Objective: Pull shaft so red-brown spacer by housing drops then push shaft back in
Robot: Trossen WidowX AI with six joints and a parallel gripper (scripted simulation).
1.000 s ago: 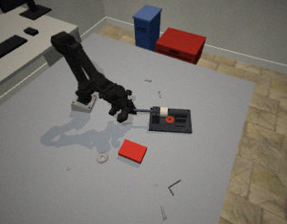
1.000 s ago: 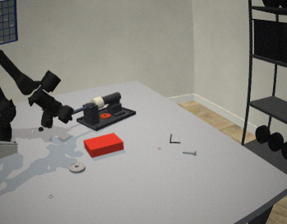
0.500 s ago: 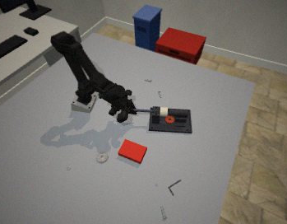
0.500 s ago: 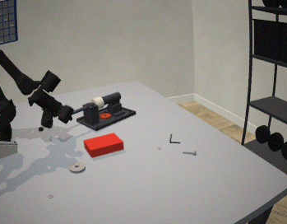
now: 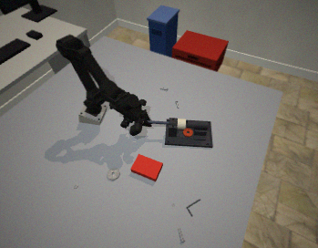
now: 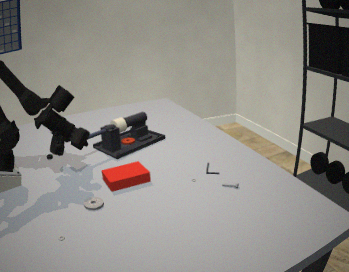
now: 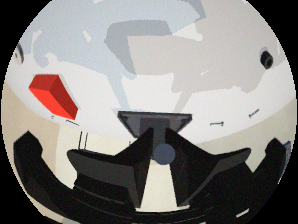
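Right now the shaft is 9 cm ahead of my hand and 2 cm to the left of it. Round my hand: fixture (20 cm ahead, 5 cm to the left, 3 cm below); flat red block (19 cm to the right, 7 cm below, 7 cm ahead); cream spacer (17 cm ahead, 4 cm to the left).
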